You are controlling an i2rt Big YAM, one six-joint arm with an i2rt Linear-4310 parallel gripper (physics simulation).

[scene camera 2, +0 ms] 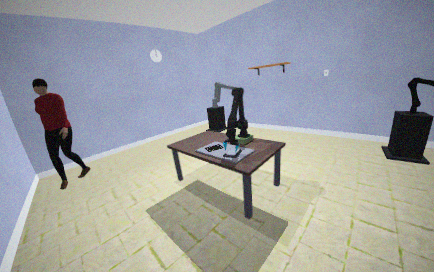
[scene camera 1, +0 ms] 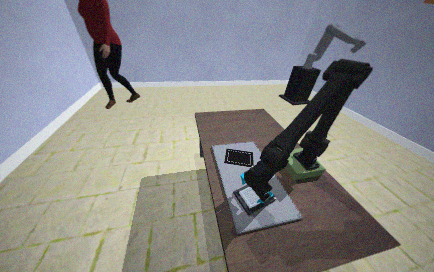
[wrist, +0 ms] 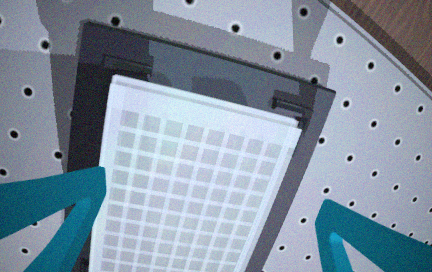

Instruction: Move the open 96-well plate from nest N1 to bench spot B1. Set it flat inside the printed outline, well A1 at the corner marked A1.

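Places are measured from the arm's base along level axes (x ahead, y right, z down), in millimetres.
Pixels of known places: gripper, fingertip midpoint: [scene camera 2: 230, 151] [scene camera 1: 250, 192] [wrist: 213, 197]; arm's base, link origin: [scene camera 2: 243, 136] [scene camera 1: 305, 161].
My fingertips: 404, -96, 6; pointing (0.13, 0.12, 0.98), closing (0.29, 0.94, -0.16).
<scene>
Ahead of a thing's pixels: the offset from my fingertips to its middle, as dx, dy, dz. "spot": to the spot under its first point. Level surfaces: height alone.
The white 96-well plate @[-27, -4, +15] [scene camera 1: 248, 196] [scene camera 2: 232, 149] [wrist: 185, 190] sits in the dark nest @[spot: +40, -60, +22] [wrist: 120, 45] on the grey perforated board. Its wells face up; no well lettering is readable. My gripper [scene camera 1: 256, 192] [scene camera 2: 231, 147] [wrist: 213, 197] is open over the plate, with nothing held. In the wrist view the left teal fingertip overlaps the plate's left edge, and the right one appears over the board, off to the right of plate and nest. The black bench spot @[spot: -62, +250, +32] [scene camera 1: 239, 157] [scene camera 2: 214, 148] with a white printed outline lies farther back on the board; its corner mark is unreadable.
The grey board @[spot: -67, -116, +34] [scene camera 1: 275, 217] lies on the brown wooden table @[dz +47] [scene camera 1: 345, 230]. My arm stands on a green base [scene camera 1: 307, 172] beside the board. A person in red [scene camera 1: 102, 25] [scene camera 2: 51, 112] is beyond the table. Other arms stand on black pedestals [scene camera 1: 301, 84] [scene camera 2: 409, 134].
</scene>
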